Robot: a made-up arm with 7 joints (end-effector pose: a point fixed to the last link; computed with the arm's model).
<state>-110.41 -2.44 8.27 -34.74 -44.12 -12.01 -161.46</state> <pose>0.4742 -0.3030 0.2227 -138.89 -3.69 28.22</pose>
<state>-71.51 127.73 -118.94 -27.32 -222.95 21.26 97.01</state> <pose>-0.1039 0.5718 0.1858 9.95 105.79 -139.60</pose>
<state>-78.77 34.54 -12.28 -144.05 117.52 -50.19 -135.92</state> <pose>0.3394 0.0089 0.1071 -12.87 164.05 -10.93</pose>
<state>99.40 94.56 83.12 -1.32 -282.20 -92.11 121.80</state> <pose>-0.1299 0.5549 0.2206 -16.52 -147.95 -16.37</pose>
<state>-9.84 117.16 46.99 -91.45 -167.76 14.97 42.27</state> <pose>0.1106 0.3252 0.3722 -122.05 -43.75 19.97</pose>
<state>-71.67 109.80 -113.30 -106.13 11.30 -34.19 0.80</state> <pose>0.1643 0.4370 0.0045 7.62 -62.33 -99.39</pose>
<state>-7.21 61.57 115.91 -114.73 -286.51 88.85 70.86</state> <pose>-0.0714 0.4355 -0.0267 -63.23 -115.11 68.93</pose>
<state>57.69 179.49 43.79 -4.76 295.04 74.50 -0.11</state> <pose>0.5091 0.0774 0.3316 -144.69 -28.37 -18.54</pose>
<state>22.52 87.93 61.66 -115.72 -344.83 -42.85 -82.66</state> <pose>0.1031 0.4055 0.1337 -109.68 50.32 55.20</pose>
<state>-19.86 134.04 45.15 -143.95 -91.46 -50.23 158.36</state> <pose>0.0299 0.1362 0.3279 65.11 -62.64 -104.58</pose>
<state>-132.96 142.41 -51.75 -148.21 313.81 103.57 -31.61</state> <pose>-0.1105 0.2954 0.1386 146.20 -30.46 87.93</pose>
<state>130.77 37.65 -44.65 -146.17 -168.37 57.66 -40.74</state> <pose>-0.3251 -0.0568 0.1168 88.39 24.35 -149.81</pose>
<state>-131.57 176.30 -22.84 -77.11 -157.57 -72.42 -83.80</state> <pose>-0.4452 0.3048 -0.0338 3.49 89.25 -95.07</pose>
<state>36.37 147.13 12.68 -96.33 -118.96 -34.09 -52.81</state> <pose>0.3541 0.2632 0.2218 7.45 -61.64 55.40</pose>
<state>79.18 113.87 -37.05 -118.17 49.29 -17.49 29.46</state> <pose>-0.0668 0.4250 -0.0393 -17.62 9.69 -0.54</pose>
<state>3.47 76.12 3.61 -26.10 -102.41 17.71 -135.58</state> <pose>0.0853 0.5875 -0.1433 22.82 -103.48 74.98</pose>
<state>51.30 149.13 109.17 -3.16 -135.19 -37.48 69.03</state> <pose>0.3148 0.3319 0.4064 98.24 -7.17 -49.38</pose>
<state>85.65 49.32 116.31 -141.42 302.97 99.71 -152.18</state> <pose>-0.2095 0.2527 0.1560 36.61 146.04 21.55</pose>
